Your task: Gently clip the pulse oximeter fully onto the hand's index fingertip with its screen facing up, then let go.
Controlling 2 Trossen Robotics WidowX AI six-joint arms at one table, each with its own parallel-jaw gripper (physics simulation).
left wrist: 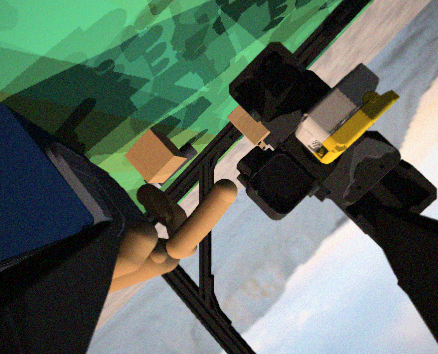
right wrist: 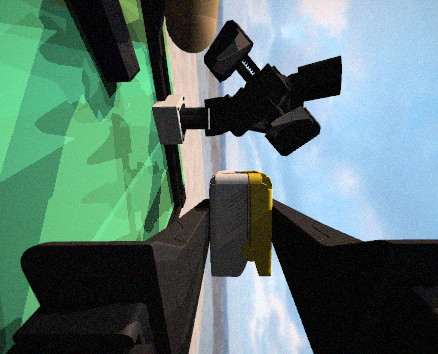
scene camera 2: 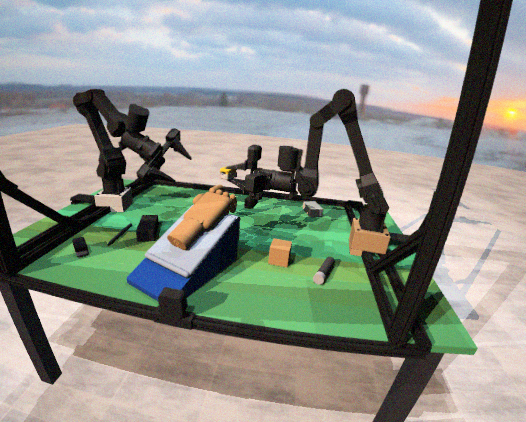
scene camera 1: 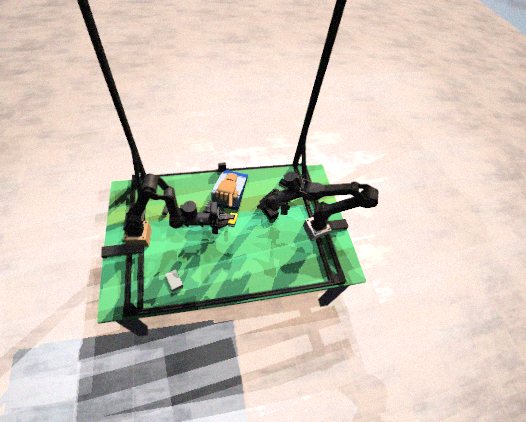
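The pulse oximeter, yellow above and grey-white below, is level in the air, apart from the hand. My right gripper is shut on its yellow and grey faces; its screen cannot be made out. The tan hand lies palm-down on a wedge. Its index finger extends straight towards the oximeter's side in the left wrist view, with a gap between. My left gripper is open and empty, raised beside the hand.
The blue wedge has a white pad. Around it are a tan block, a grey cylinder, a black block, a thin black rod and a small black box. A whitish box lies farther off.
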